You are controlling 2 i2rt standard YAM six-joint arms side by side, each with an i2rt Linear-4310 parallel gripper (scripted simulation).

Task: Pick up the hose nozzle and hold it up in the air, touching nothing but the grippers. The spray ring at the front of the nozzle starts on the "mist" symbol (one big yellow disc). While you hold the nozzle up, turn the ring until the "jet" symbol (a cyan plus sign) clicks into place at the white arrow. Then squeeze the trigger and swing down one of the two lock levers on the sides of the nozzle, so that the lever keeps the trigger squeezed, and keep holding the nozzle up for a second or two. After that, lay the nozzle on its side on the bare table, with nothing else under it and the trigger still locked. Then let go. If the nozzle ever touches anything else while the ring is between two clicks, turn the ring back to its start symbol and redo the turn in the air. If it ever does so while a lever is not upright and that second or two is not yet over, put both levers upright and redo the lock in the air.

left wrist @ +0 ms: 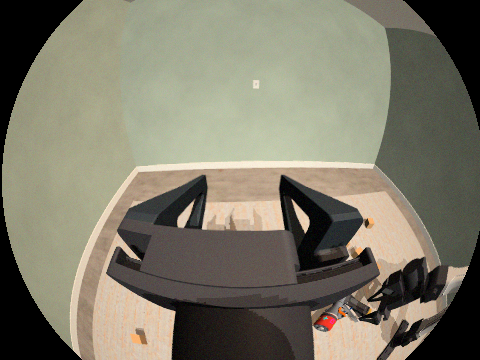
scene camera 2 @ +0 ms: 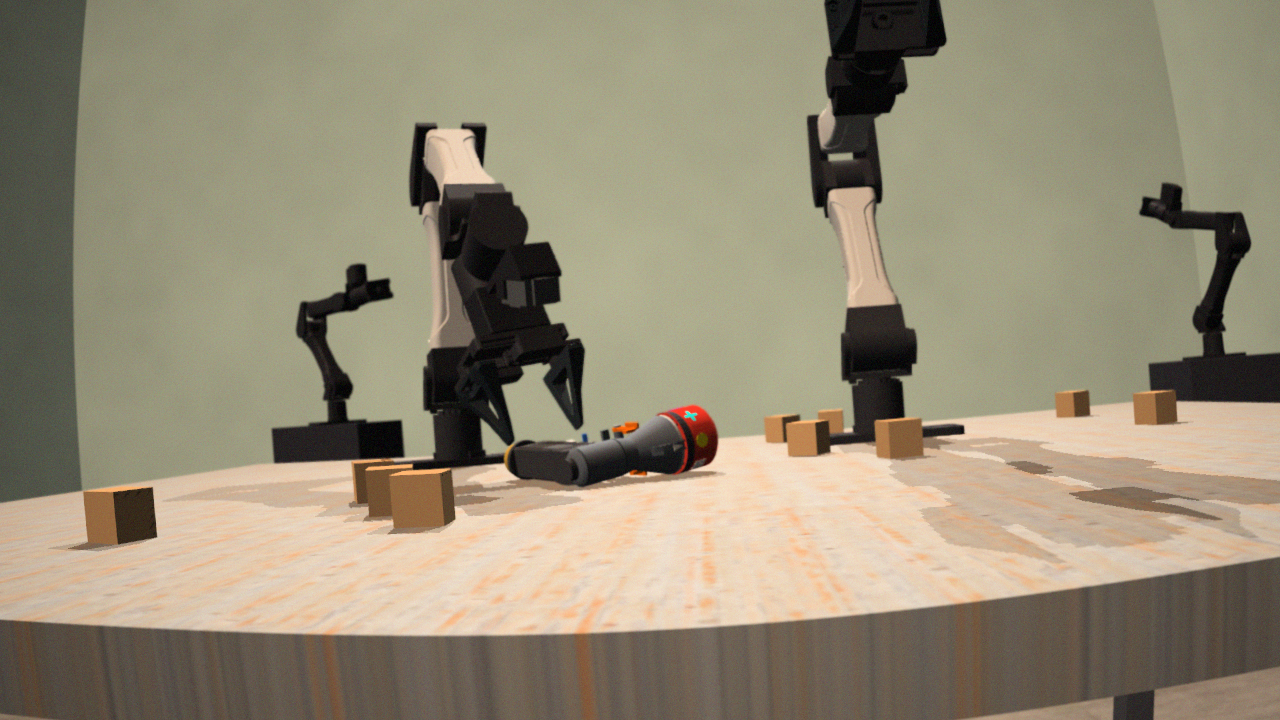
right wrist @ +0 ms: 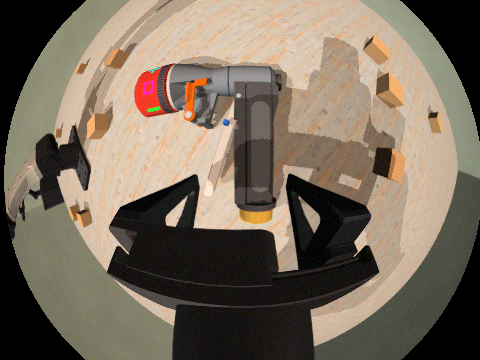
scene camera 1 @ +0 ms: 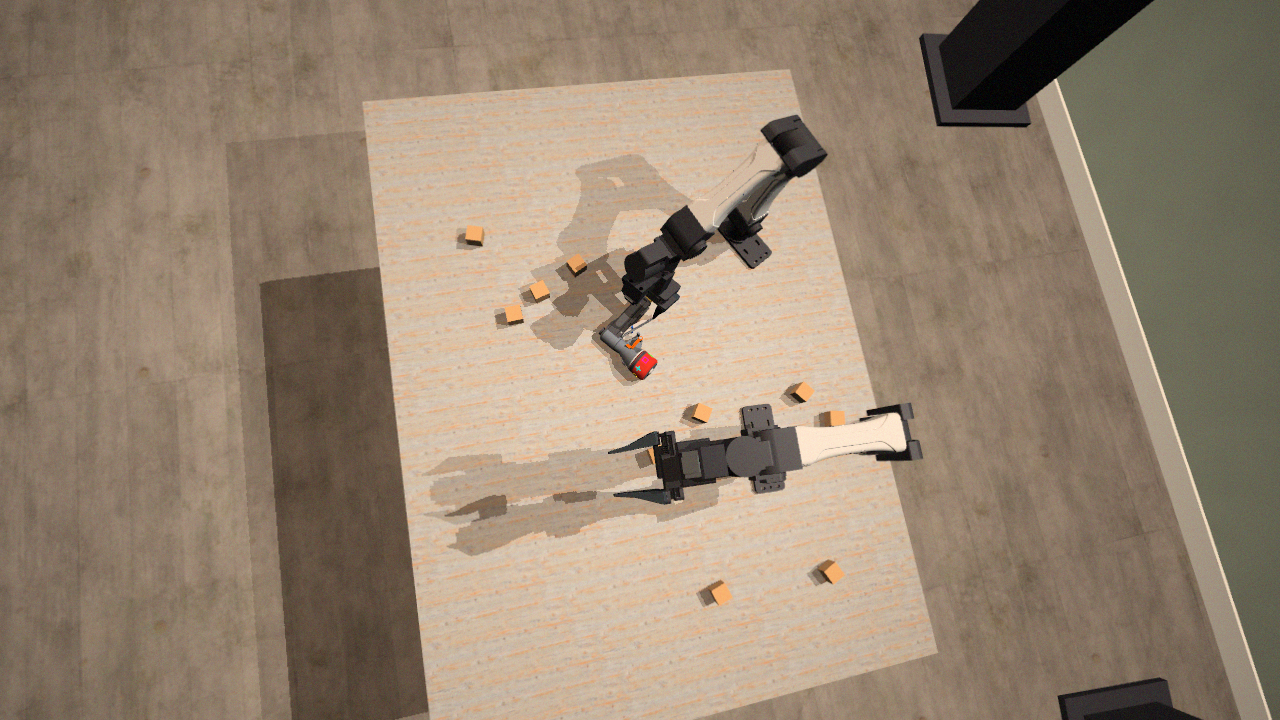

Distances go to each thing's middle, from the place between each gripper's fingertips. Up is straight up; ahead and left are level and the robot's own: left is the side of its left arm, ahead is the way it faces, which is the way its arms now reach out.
Scene:
Right now my right hand (scene camera 2: 546,435) is 10 mm short of the pale trigger (right wrist: 229,124), 40 mm to the right of it and 30 mm above it. The rest, counted from my right hand: red spray ring (scene camera 2: 698,430): 10 mm ahead, 140 mm to the left, 20 mm below.
Now: left hand (scene camera 1: 610,473) 370 mm above the red spray ring, 220 mm to the left of it and 110 mm past it. Also, from my left hand: pale trigger: 380 mm below, 320 mm to the right, 110 mm behind.

